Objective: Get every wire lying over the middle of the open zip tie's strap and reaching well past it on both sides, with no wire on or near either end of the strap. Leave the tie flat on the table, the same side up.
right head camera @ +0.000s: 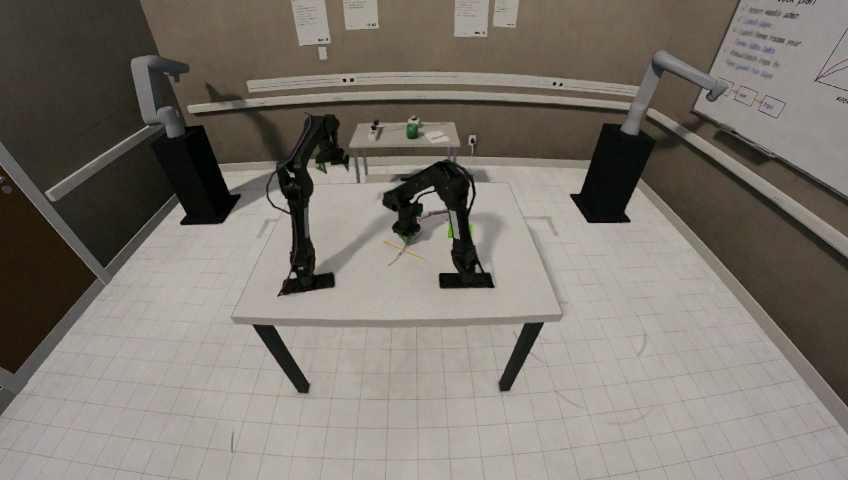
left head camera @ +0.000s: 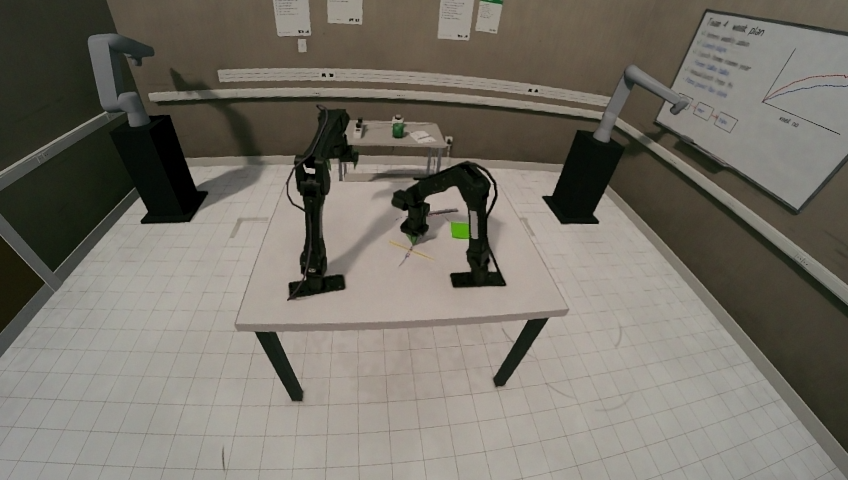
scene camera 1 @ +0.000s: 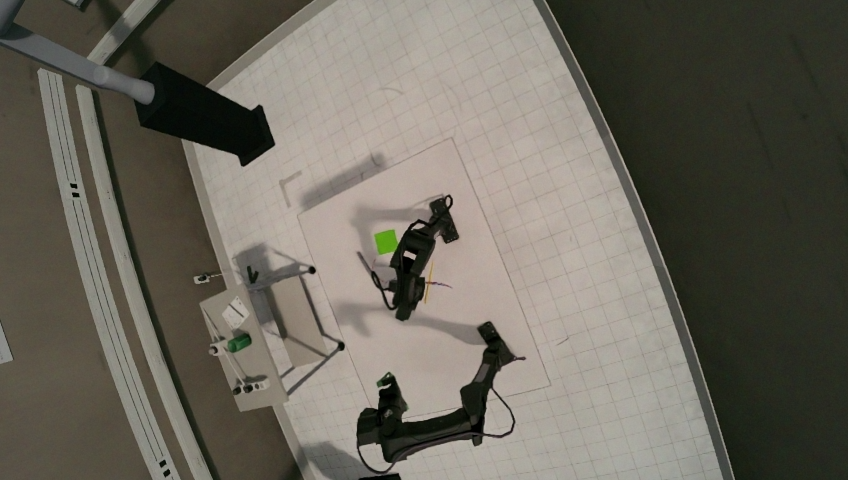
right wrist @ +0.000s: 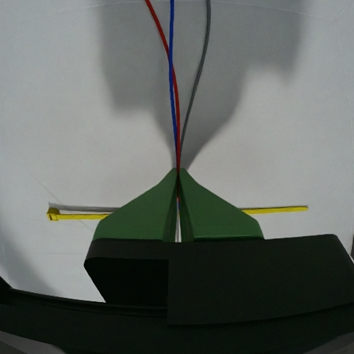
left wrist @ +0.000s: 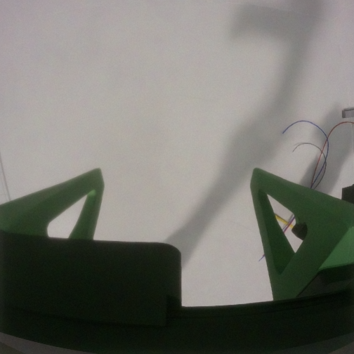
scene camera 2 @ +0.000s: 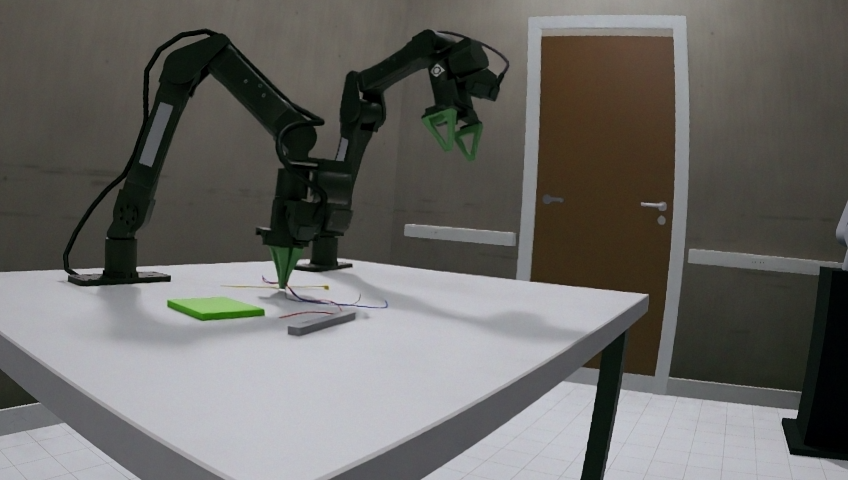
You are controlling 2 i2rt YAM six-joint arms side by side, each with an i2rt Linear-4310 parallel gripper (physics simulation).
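Frame: origin at the left arm's base, x ahead, y left, z up, level; centimetres.
Seen in the pictures: left gripper, fingertip midpoint: [right head camera: 337,171] [left head camera: 342,169] [scene camera 1: 393,383] [scene camera 2: 460,156]; right gripper, fingertip midpoint: [right head camera: 407,244] [left head camera: 413,244] [scene camera 1: 421,281] [scene camera 2: 282,288]; left arm's base, origin of the base link: [right head camera: 308,284] [left head camera: 317,286] [scene camera 1: 495,343] [scene camera 2: 323,268]; right arm's base, origin of the base link: [right head camera: 465,281] [left head camera: 476,280] [scene camera 1: 444,220] [scene camera 2: 120,281].
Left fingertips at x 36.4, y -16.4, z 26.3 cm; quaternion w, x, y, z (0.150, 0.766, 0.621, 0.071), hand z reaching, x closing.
Offsets run from my left fingertips to a thing's top centre. Level surfaces: height alone.
The yellow zip tie [left head camera: 422,255] [scene camera 1: 426,297] [scene camera 2: 238,286] [right wrist: 280,210] lies flat, its head at the left in the right wrist view. My right gripper [scene camera 2: 282,287] [right wrist: 177,176] is shut on the red wire [right wrist: 161,31], blue wire [right wrist: 172,40] and grey wire [right wrist: 206,40], low over the table close to the strap's middle. The fingers hide the crossing in the right wrist view. In the head views the wire ends reach past the strap toward the arm bases; their other parts spread toward the grey bar. My left gripper [right head camera: 335,169] [scene camera 2: 461,155] [left wrist: 176,176] is open, empty and high up.
A grey bar @[dx -3.4, dy -46.5, dz -25.3 cm] [scene camera 1: 364,262] [scene camera 2: 321,324] lies on the table @[dz -26.3 cm] [scene camera 2: 446,356], with red wire beside it. A bright green square block @[dx -19.1, dy -49.7, dz -25.3 cm] [left head camera: 460,230] [scene camera 1: 385,242] [scene camera 2: 215,308] lies near the right arm. Both arm bases stand on the table.
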